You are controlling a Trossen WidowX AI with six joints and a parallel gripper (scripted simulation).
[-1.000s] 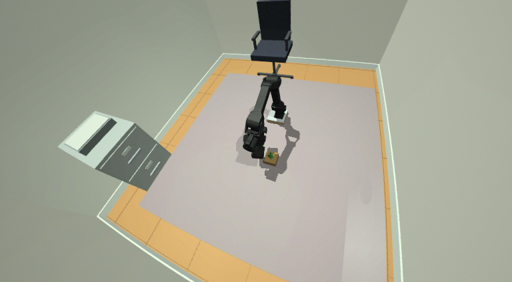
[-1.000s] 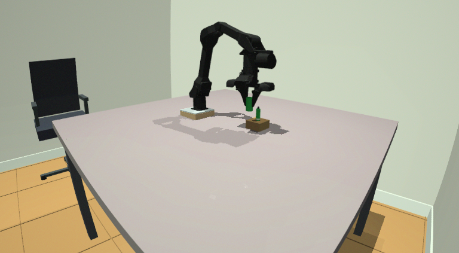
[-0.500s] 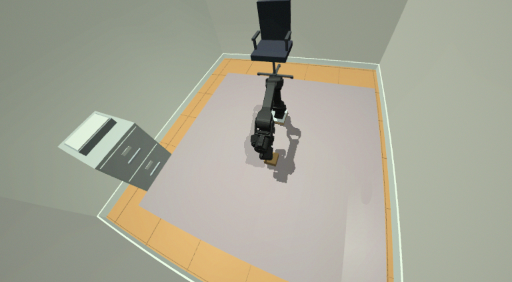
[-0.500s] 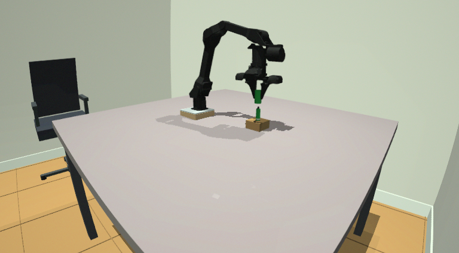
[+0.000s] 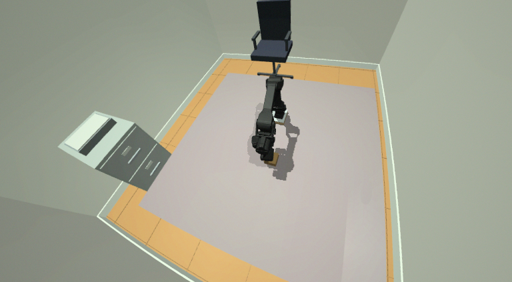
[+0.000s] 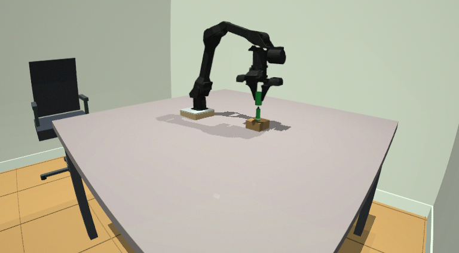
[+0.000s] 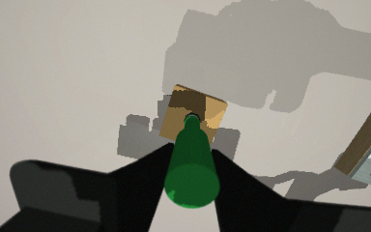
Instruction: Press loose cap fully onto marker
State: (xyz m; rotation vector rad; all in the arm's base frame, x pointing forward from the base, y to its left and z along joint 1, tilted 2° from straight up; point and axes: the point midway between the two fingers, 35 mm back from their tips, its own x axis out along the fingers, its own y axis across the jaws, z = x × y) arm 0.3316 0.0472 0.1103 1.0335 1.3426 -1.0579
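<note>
Now: gripper tip 100 mm above the tan holder block. Round my gripper tip: green cap 10 mm above.
</note>
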